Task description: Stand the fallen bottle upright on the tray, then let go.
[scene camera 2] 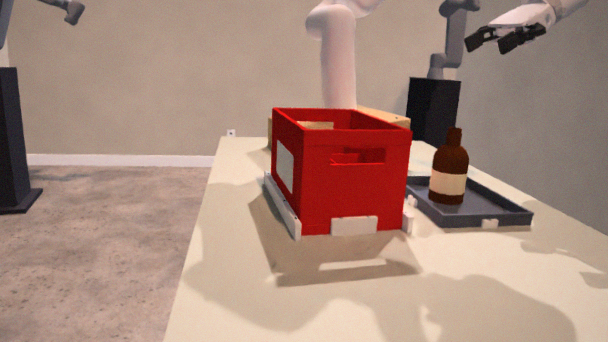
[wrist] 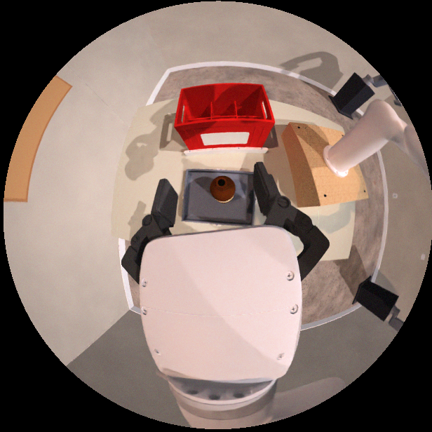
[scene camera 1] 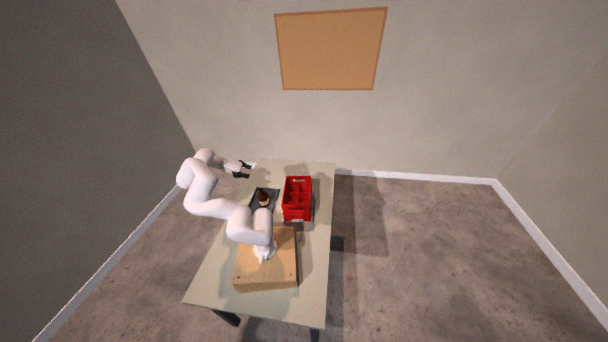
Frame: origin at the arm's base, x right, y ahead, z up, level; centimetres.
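Where they show: gripper, fingertip midpoint: (scene camera 2: 482, 46) (scene camera 1: 250, 172); arm's base, origin of the base link: (scene camera 1: 265, 248).
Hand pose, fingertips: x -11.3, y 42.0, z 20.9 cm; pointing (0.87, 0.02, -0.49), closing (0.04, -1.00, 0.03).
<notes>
Things, the pixels of their centre, and the offset from my fingertips. "*": a spot on its surface instead. Level surfaces: height alone.
- brown bottle with a cream label, body centre: (scene camera 2: 450, 164) (scene camera 1: 262, 196) dx +3.8, dy -0.5, dz -24.4 cm
- dark grey tray, surface spot: (scene camera 2: 500, 218) * dx +2.3, dy +14.1, dz -31.0 cm
- red crate with compartments, body centre: (scene camera 2: 330, 162) (scene camera 1: 298, 197) dx +29.8, dy -3.7, dz -23.9 cm
- same table, its level: dz -32.6 cm
A brown bottle with a cream label (scene camera 1: 263, 198) (scene camera 2: 448, 183) (wrist: 222, 188) stands upright on the dark grey tray (scene camera 1: 272, 191) (scene camera 2: 500, 218) (wrist: 192, 216), inside its low rim. My gripper (scene camera 1: 245, 170) (scene camera 2: 487, 44) (wrist: 211, 178) is open and empty. It hangs high above the table, up and to one side of the bottle, and does not touch it. In the wrist view the bottle's mouth shows between the spread fingers, some way beyond them. In the first scene view my arm hides the near part of the tray.
A red crate with compartments (scene camera 1: 297, 214) (scene camera 2: 354, 190) (wrist: 225, 131) stands beside the tray, with white strips along its base. The wooden block under the arm's base (scene camera 1: 280, 270) (wrist: 305, 175) stands on the same table (scene camera 1: 312, 300) (scene camera 2: 225, 280). An orange board (scene camera 1: 330, 50) hangs on the wall.
</notes>
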